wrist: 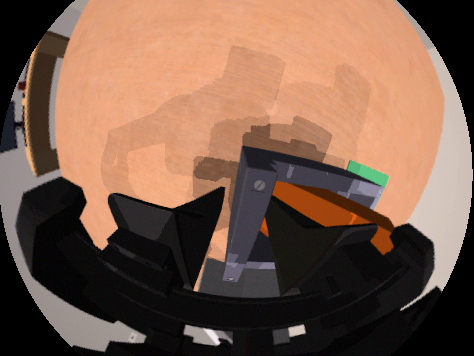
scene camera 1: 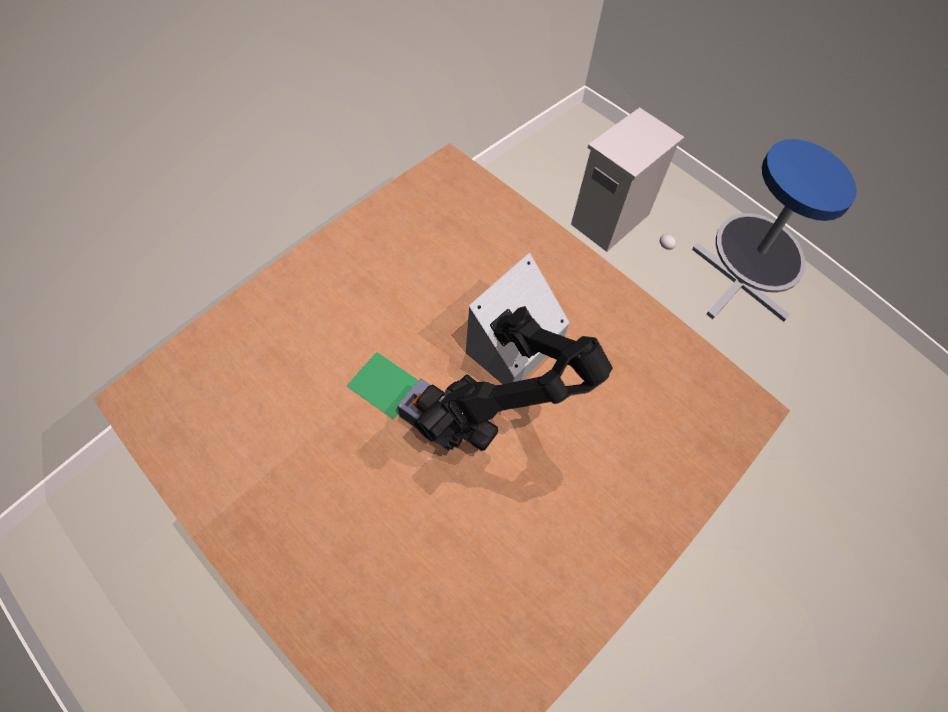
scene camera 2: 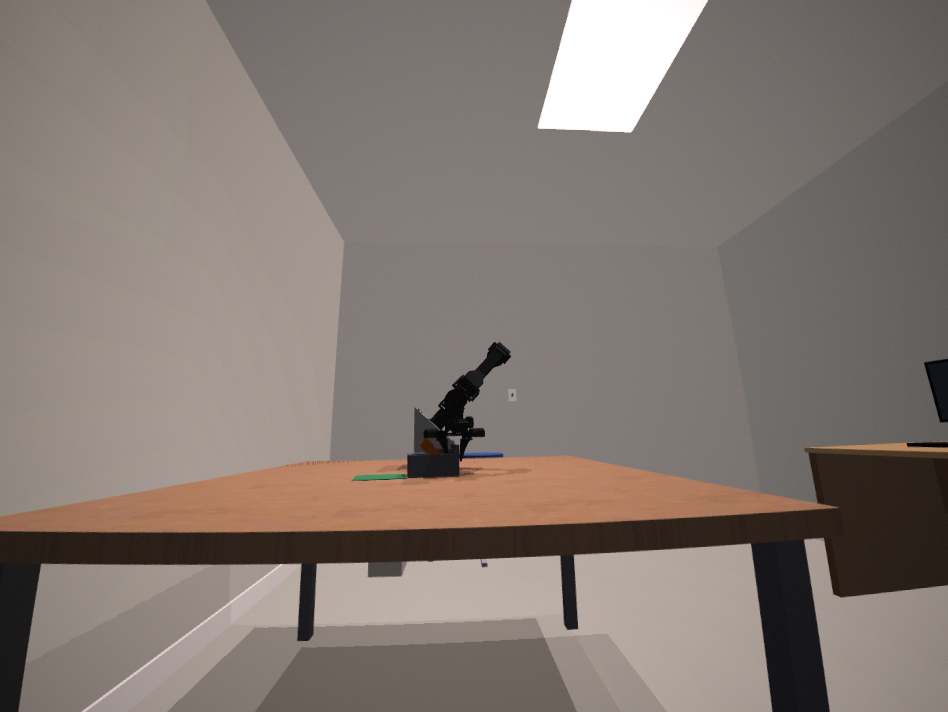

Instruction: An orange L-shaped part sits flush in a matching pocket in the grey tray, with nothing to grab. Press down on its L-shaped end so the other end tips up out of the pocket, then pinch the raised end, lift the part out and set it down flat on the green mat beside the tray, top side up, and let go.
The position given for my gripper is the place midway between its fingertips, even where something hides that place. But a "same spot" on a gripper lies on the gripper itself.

Labels:
My gripper shows in the wrist view (244,194), in scene camera 1 and in scene camera 2. One and the same spot on my gripper: (scene camera 2: 466,438) is (scene camera 1: 466,433).

